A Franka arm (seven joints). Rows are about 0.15 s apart.
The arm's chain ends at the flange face. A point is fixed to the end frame.
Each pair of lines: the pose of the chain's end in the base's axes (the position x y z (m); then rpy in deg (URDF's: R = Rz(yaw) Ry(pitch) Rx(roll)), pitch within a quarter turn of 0, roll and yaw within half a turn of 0), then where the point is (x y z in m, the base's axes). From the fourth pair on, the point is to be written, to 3 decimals.
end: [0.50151 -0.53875 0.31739 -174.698 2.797 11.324]
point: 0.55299 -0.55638 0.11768
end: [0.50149 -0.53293 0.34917 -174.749 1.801 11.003]
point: 0.55630 -0.55036 0.15033
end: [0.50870 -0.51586 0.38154 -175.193 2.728 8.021]
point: 0.55956 -0.53808 0.18213
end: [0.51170 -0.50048 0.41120 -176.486 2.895 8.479]
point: 0.563 -0.527 0.212
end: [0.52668 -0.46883 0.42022 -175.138 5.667 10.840]
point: 0.568 -0.490 0.219
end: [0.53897 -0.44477 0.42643 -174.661 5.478 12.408]
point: 0.582 -0.463 0.225
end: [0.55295 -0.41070 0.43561 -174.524 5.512 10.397]
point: 0.595 -0.430 0.234
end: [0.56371 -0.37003 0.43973 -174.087 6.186 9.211]
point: 0.602 -0.389 0.237
